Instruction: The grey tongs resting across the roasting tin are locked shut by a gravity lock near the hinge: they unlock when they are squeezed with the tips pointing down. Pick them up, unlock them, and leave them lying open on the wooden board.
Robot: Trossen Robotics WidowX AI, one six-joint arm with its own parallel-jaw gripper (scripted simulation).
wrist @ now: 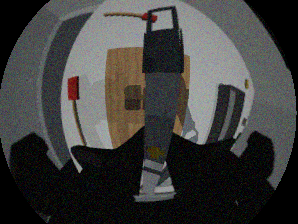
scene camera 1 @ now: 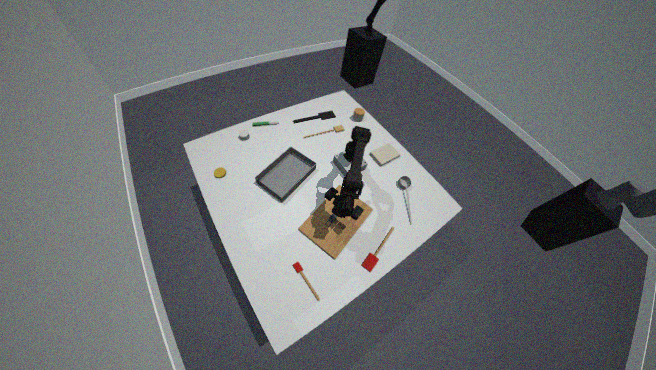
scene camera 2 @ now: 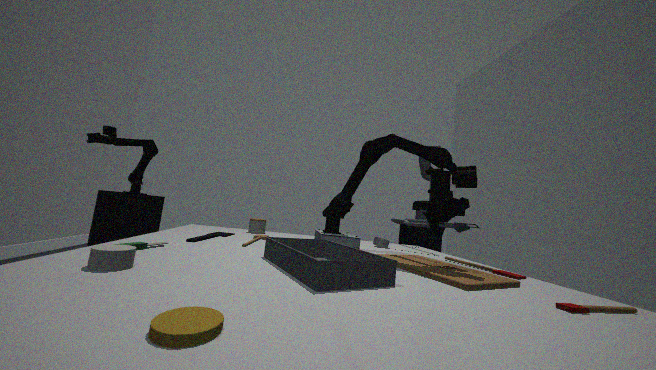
same spot on wooden board: (scene camera 2: 467, 279) = (scene camera 1: 310, 230)
